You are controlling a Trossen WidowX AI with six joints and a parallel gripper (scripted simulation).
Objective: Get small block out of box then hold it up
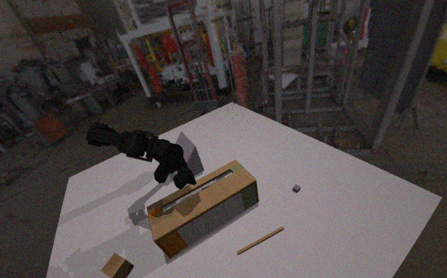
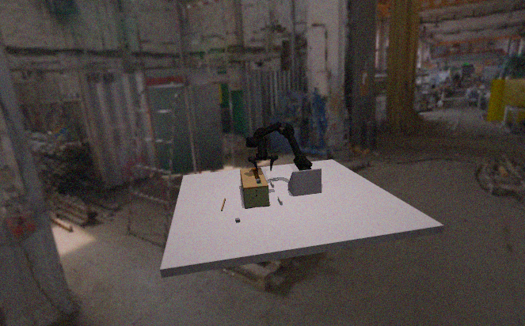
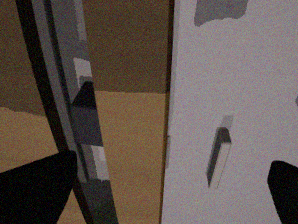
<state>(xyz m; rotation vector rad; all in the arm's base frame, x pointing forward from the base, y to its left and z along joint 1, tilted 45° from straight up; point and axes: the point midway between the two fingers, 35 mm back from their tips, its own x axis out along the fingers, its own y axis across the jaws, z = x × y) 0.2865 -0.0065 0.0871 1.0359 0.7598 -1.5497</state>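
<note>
The dark block lies 50 mm ahead of my gripper tip, 20 mm to the left of it and 70 mm below it. Round my gripper tip: small tan box 30 mm ahead, 360 mm to the right, 120 mm below; then thin wooden stick 290 mm ahead, 50 mm to the left, 150 mm below.
</note>
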